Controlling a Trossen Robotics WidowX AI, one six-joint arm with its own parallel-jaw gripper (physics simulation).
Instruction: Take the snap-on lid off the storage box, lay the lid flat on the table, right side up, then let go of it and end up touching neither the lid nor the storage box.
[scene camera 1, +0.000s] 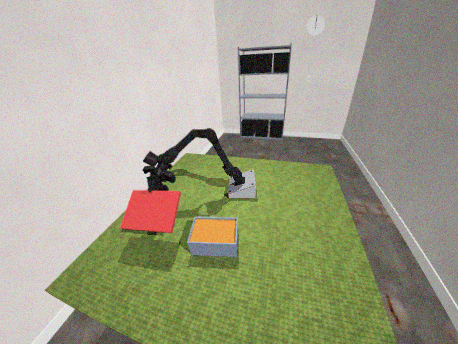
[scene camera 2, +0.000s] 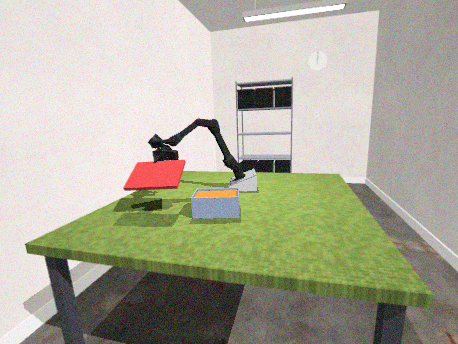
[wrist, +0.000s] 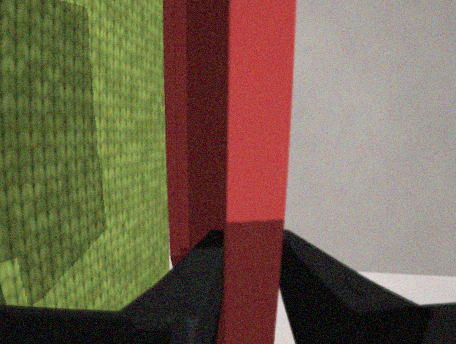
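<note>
The red lid (scene camera 1: 151, 211) (scene camera 2: 155, 175) (wrist: 260, 110) is in the air above the left part of the table, tilted, its near edge lower than its rear edge. Its top face shows in both scene views, and its shadow falls on the table below. My gripper (scene camera 1: 157, 189) (scene camera 2: 166, 159) (wrist: 249, 241) is shut on the lid's rear edge, with one finger on each side of it in the wrist view. The storage box (scene camera 1: 214, 249) (scene camera 2: 215, 207) stands upright on the table, open on top with an orange inside, to the right of the lid and apart from it.
The green table top (scene camera 1: 300, 250) (scene camera 2: 310, 225) (wrist: 135, 150) lies under everything. The arm's grey base (scene camera 1: 243, 192) (scene camera 2: 244, 184) stands behind the box. A wall runs along the left side. A shelf unit (scene camera 1: 263, 96) (scene camera 2: 265, 133) stands at the far wall, beyond the table.
</note>
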